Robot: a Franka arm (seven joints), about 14 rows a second.
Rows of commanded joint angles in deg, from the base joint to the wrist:
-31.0 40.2 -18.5 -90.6 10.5 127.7 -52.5
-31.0 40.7 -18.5 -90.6 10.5 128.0 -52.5
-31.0 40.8 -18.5 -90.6 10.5 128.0 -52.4
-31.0 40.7 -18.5 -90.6 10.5 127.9 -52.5
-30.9 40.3 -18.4 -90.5 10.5 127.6 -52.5
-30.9 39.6 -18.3 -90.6 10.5 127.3 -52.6
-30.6 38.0 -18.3 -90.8 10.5 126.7 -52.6
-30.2 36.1 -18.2 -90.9 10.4 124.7 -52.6
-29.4 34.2 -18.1 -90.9 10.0 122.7 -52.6
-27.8 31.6 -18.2 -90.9 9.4 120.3 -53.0
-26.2 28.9 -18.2 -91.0 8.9 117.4 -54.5
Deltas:
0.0 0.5 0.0 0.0 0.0 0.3 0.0
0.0 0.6 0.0 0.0 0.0 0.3 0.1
0.0 0.5 0.0 0.0 0.0 0.2 0.0
0.1 0.1 0.1 0.1 0.0 -0.1 0.0
0.1 -0.6 0.2 0.0 0.0 -0.4 -0.1
0.4 -2.2 0.2 -0.2 0.0 -1.0 -0.1
0.8 -4.1 0.3 -0.3 -0.1 -3.0 -0.1
1.6 -6.0 0.4 -0.3 -0.5 -5.0 -0.1
3.2 -8.6 0.3 -0.3 -1.1 -7.4 -0.5
4.8 -11.3 0.3 -0.4 -1.6 -10.3 -2.0

